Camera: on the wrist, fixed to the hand. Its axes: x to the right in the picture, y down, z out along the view.
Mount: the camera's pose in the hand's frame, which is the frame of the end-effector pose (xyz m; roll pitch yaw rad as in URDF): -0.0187 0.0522 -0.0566 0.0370 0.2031 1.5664
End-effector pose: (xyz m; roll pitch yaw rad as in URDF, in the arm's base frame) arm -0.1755 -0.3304 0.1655 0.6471 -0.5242 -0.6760
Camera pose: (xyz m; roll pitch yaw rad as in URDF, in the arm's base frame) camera -0.1354 -0.2655 0.1443 -0.5301 -0.3833 1.1246
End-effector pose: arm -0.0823 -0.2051 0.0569 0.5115 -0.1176 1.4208
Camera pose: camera -0.1571 -0.2098 0.0311 -0.0841 -0.3067 3.0245
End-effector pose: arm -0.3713 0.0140 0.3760 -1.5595 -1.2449 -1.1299
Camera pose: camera -0.4031 -0.0498 0.3414 -1.5972 0.3154 -1.3318
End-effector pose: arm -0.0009 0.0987 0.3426 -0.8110 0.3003 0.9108
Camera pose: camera -0.0218 0.0635 0.2747 0.5628 0.9480 2.9189
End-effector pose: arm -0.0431 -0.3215 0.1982 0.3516 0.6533 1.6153
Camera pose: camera -0.1099 -0.3607 0.1816 0.6969 -0.1151 3.0920
